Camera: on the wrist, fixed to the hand. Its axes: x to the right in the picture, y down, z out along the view.
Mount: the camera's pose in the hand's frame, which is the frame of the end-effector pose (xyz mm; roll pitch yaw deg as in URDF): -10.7 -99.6 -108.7 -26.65 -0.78 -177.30
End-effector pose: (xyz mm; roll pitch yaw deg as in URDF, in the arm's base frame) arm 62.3 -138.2 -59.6 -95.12 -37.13 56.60
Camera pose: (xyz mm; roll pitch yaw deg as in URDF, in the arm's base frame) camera 104.4 -254.9 20.8 67.77 34.50 -124.64
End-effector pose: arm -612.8 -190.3 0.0 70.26 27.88 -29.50
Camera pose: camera -640.3 -95.8 -110.3 -97.71 -25.59 152.32
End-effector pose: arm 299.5 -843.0 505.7 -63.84 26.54 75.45
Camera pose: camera 438.7 -869.9 547.6 36.95 -29.31 -103.99
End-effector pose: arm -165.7 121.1 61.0 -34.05 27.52 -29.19
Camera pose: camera -257.7 8.3 35.5 6.43 -29.66 152.88
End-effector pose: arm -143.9 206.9 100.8 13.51 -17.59 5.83
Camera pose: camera -108.0 138.7 -25.4 -39.26 17.44 -171.23
